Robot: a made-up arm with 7 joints.
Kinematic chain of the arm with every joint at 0, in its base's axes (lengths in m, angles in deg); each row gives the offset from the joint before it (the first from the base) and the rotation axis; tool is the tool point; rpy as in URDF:
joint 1: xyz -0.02 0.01 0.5 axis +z
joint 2: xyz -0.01 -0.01 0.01 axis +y
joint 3: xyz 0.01 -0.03 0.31 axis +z
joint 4: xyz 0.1 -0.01 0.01 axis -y
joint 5: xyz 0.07 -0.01 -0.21 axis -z
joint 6: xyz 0 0 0.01 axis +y
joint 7: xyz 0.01 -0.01 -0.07 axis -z
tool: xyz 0 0.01 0.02 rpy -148.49 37.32 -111.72
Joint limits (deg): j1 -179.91..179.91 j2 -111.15..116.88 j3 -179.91..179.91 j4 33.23..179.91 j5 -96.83..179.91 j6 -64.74..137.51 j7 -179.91..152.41
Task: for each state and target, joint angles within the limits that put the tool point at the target. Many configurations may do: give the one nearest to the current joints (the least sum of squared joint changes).
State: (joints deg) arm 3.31 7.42 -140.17 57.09 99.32 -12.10 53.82
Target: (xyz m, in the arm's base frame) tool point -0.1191 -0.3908 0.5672
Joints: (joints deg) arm 35.97 -31.10 -129.45 49.55 99.17 -7.26 53.52
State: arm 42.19 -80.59 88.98 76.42 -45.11 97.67 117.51
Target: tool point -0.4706 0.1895 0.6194
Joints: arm 13.07 -83.23 92.66 97.03 -52.26 86.43 117.69
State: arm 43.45 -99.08 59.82 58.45 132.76 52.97 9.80
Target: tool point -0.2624 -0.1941 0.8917
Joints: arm 62.29 -80.41 26.32 74.03 136.84 50.98 10.06
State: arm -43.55 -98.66 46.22 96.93 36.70 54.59 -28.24
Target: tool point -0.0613 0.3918 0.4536
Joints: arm -37.37 -111.15 83.89 65.45 36.84 64.96 -29.94
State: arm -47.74 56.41 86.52 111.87 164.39 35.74 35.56
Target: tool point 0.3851 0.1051 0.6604
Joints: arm -37.75 55.98 89.69 70.57 163.46 27.35 36.94
